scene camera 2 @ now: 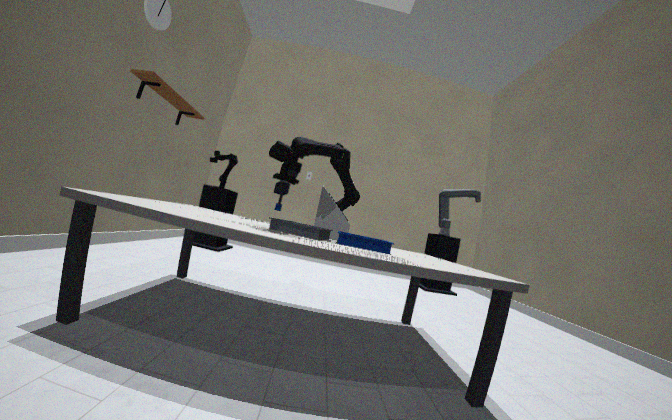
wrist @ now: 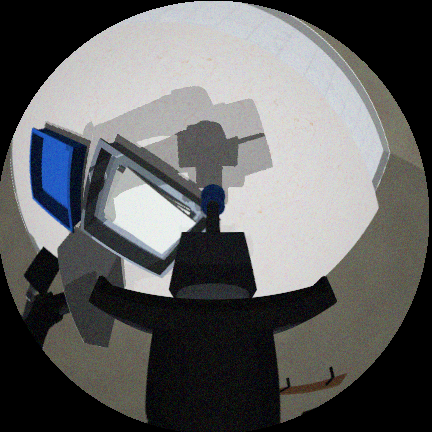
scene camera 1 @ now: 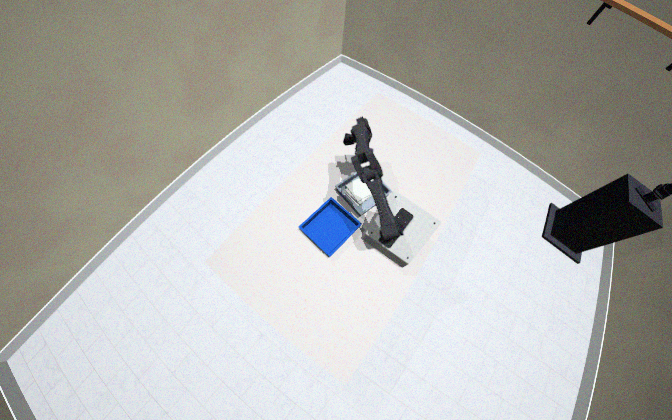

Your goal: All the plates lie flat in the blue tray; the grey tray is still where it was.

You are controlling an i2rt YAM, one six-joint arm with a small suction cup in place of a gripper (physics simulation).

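Places are measured from the arm's base along level axes (x left, y back, z up), in metres.
Pixels of known places: hand, its tool point: [scene camera 2: 277, 210] [wrist: 212, 194]; arm's base, origin of its link: [scene camera 2: 336, 208] [wrist: 74, 299] [scene camera 1: 395, 228].
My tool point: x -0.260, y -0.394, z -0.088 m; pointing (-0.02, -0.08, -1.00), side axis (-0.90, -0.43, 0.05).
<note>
For each thing: its middle in the pictures, then the offset to it from my tool point.
- blue tray, middle of its body: [wrist: 51, 175] [scene camera 2: 363, 241] [scene camera 1: 330, 227] dx +0.401, dy +0.117, dz -0.061 m
- grey tray, middle of its body: [wrist: 135, 218] [scene camera 2: 301, 229] [scene camera 1: 363, 190] dx +0.107, dy +0.129, dz -0.061 m
The blue tray [scene camera 1: 329, 230] [scene camera 2: 365, 242] [wrist: 55, 170] stands on the table, and its floor shows bare in scene camera 1. The grey tray [scene camera 1: 348, 205] [scene camera 2: 300, 228] [wrist: 125, 250] stands beside it. Pale plates [scene camera 1: 360, 189] [wrist: 145, 215] lie inside the grey tray; thin edges show along one side in the wrist view, and I cannot tell how many there are. My suction cup [scene camera 2: 278, 207] [wrist: 213, 195] is blue and carries nothing. It hangs above the table near the grey tray's outer end, higher than the tray rims. The arm hides the cup in scene camera 1.
My arm's grey base plate [scene camera 1: 420, 225] lies close to both trays. The arm [scene camera 1: 382, 205] reaches over part of the grey tray in scene camera 1. Two black pedestals [scene camera 2: 218, 199] [scene camera 2: 442, 247] with other arms stand beyond the table [scene camera 2: 200, 225]. A wooden shelf [scene camera 2: 170, 95] hangs on the wall.
</note>
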